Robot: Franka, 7 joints.
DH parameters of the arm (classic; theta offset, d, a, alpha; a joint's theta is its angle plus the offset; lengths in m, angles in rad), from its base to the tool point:
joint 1: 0 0.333 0 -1.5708
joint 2: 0 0 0 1.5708
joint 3: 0 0.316 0.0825 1.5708
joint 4: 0 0 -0.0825 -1.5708
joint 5: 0 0.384 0 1.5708
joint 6: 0 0 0.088 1.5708
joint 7: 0 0.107 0 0
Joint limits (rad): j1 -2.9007..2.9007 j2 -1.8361..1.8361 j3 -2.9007..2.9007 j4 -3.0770..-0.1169 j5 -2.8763..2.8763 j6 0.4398..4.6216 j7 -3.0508..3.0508
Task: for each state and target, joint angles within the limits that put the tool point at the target. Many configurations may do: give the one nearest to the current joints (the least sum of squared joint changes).
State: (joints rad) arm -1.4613 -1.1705 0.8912 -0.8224 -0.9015 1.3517 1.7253
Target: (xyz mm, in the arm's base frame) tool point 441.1 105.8 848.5
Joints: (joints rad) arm -1.8044 -0.9736 1.0903 -1.2296 -0.7902 1.3291 1.7253
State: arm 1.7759 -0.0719 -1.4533 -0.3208 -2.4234 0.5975 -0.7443
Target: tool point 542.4 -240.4 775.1
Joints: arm 2.3238 -0.7462 -1.5459 -0.7982 -2.2556 0.7787 -0.7443
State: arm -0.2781 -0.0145 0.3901 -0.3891 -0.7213 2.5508 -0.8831
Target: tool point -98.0 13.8 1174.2
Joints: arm -0.0206 -0.1960 0.2176 -0.1236 -0.7325 2.4203 -0.8831
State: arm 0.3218 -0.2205 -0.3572 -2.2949 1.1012 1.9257 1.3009
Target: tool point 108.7 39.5 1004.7
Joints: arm 0.3680 -0.8868 -0.1100 -1.6473 1.1940 1.9431 1.3009
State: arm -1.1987 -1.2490 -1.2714 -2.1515 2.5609 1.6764 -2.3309
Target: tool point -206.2 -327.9 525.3
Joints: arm -0.9748 -1.1620 -1.1105 -2.7178 2.4760 1.7405 -2.3309
